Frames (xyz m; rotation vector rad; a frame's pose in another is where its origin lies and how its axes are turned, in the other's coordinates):
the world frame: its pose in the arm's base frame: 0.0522 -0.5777 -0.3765 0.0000 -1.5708 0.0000
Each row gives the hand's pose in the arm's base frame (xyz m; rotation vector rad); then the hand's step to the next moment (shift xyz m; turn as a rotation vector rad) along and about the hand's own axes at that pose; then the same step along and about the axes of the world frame.
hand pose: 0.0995 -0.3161 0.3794 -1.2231 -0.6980 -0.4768
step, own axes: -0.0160 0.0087 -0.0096 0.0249 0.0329 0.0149
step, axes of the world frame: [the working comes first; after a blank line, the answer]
step, axes of the arm's base frame: -0.0032 -0.0073 -0.0190 0.0363 0.0245 -0.0021

-0.0190 -0.0073 0.0032 -0.0021 0.0245 -0.0363
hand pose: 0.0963 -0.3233 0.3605 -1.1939 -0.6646 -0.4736
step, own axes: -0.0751 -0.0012 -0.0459 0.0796 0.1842 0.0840
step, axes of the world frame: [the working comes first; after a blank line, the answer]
step, axes of the arm's base frame: -0.0449 -0.0446 -0.0612 0.1600 0.1374 -0.0531

-0.0612 -0.0446 0.0449 -0.0531 0.1374 -0.1600
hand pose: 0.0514 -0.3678 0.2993 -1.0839 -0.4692 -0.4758
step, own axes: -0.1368 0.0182 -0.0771 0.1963 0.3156 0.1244
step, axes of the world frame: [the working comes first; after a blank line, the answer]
step, axes of the arm's base frame: -0.0898 -0.0446 -0.1222 0.3250 0.2095 -0.0641

-0.1222 -0.0446 0.0898 -0.0641 0.2095 -0.3250
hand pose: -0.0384 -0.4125 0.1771 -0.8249 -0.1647 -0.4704
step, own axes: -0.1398 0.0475 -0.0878 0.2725 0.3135 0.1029
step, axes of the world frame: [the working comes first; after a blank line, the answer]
step, axes of the arm's base frame: -0.1051 0.0101 -0.1355 0.3906 0.1667 -0.0528

-0.1355 0.0101 0.1051 -0.0528 0.1667 -0.3906
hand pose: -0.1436 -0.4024 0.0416 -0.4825 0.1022 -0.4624
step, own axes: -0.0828 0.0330 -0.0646 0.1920 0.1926 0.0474
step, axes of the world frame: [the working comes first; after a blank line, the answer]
step, axes of the arm's base frame: -0.0736 0.0359 -0.0736 0.2587 0.0846 -0.0461

-0.0736 0.0359 0.0736 -0.0461 0.0846 -0.2587
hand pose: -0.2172 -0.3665 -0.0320 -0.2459 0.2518 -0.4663
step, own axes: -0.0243 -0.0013 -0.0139 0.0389 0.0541 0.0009
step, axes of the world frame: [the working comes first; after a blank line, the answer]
step, axes of the arm's base frame: -0.0256 0.0079 -0.0083 0.0560 0.0287 -0.0219

-0.0083 0.0079 0.0256 -0.0219 0.0287 -0.0560
